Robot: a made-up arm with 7 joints.
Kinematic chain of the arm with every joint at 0, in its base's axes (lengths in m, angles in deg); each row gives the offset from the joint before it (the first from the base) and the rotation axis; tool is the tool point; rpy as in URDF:
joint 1: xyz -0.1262 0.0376 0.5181 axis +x
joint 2: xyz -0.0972 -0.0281 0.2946 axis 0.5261 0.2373 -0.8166
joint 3: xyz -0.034 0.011 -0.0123 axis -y
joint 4: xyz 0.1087 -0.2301 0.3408 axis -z
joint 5: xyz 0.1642 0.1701 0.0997 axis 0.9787 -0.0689 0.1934
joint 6: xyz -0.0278 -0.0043 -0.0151 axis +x
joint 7: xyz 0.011 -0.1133 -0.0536 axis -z
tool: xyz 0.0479 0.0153 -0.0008 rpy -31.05 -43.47 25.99
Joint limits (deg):
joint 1: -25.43..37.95
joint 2: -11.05..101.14
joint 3: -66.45..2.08
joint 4: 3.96..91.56
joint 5: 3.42..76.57
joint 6: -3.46..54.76
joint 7: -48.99..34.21
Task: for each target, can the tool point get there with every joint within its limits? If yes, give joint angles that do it. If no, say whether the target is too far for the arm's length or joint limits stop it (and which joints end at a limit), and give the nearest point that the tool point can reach.
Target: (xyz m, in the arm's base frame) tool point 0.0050 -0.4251 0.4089
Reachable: yes | joints 8.58 41.27 -54.22 72.68 57.12 46.31 -39.64
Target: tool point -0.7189 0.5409 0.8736
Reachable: no: joint limits stop it (at a limit: joint 1, joint 2, joint 3, joint 4, joint 5, joint 7) | nearest point -0.7058 -0.1032 0.9337 | short by 0.647 m
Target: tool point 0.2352 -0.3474 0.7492
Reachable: yes | joints 17.84 0.49 -30.44 52.49 51.32 22.97 27.48
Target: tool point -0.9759 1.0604 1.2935
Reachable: no: too far | nearest point -0.0180 0.4211 1.1228 | short by 1.164 m
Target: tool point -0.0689 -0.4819 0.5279
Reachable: yes | joints 13.04 40.69 -39.22 56.69 16.19 16.81 14.31
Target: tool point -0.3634 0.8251 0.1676
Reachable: no: joint limits stop it (at a limit: joint 1, joint 2, joint 3, joint 5, joint 7) | nearest point -0.3813 0.1686 0.2088 | short by 0.658 m
